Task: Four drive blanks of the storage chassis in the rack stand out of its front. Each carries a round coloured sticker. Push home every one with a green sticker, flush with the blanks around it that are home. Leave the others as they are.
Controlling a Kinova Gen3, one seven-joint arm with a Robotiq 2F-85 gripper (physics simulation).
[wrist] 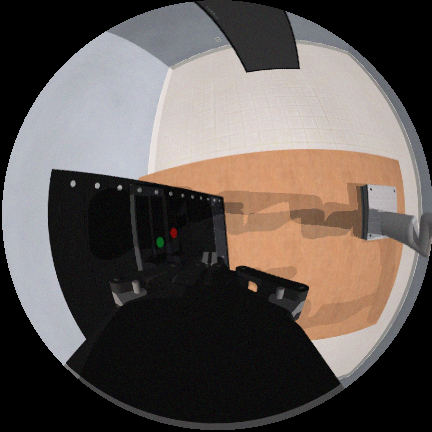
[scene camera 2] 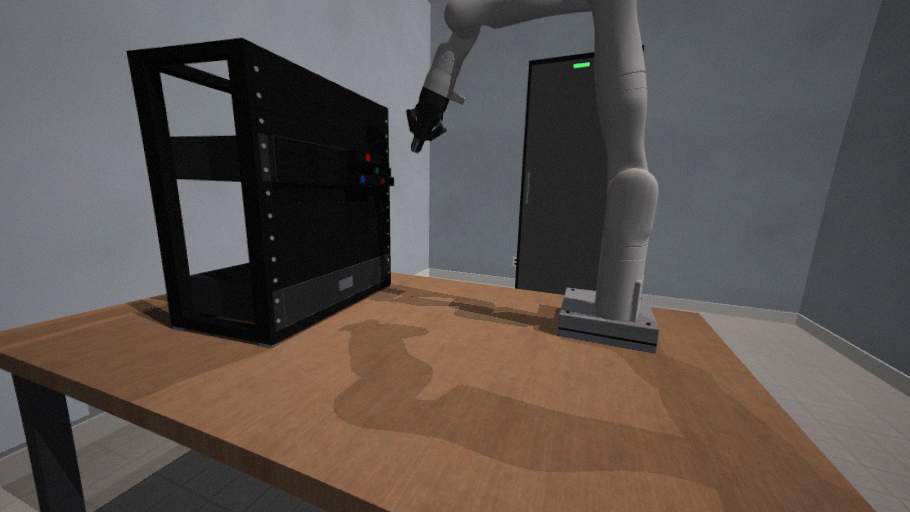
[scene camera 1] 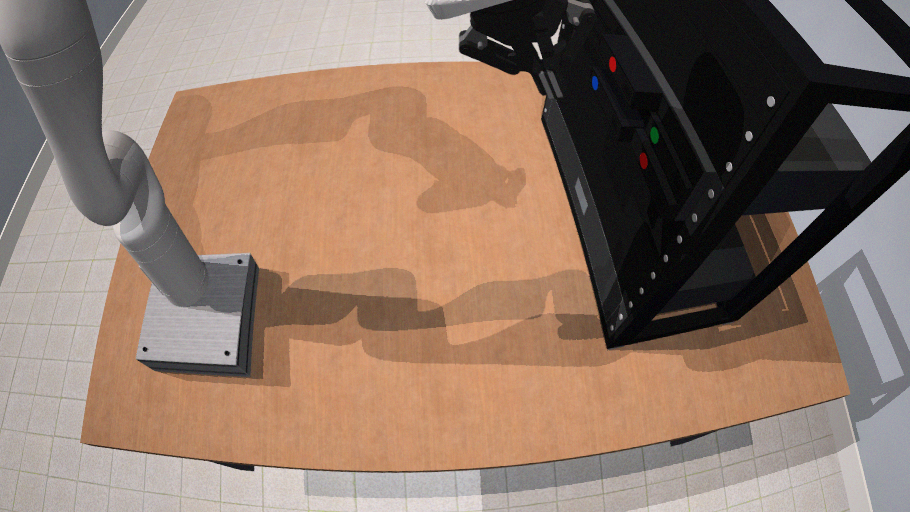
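Observation:
The black rack holds the storage chassis. A green sticker sits beside a red sticker, whose blank stands out. Another red sticker and a blue sticker are on blanks that also stand out. The dark views do not show clearly how far the green one's blank stands out. My gripper is shut and empty, in front of the rack and apart from the blanks.
The rack stands on the wooden table. A panel with a grey label is low in its front. The arm's metal base is across the table. A wall is behind the rack.

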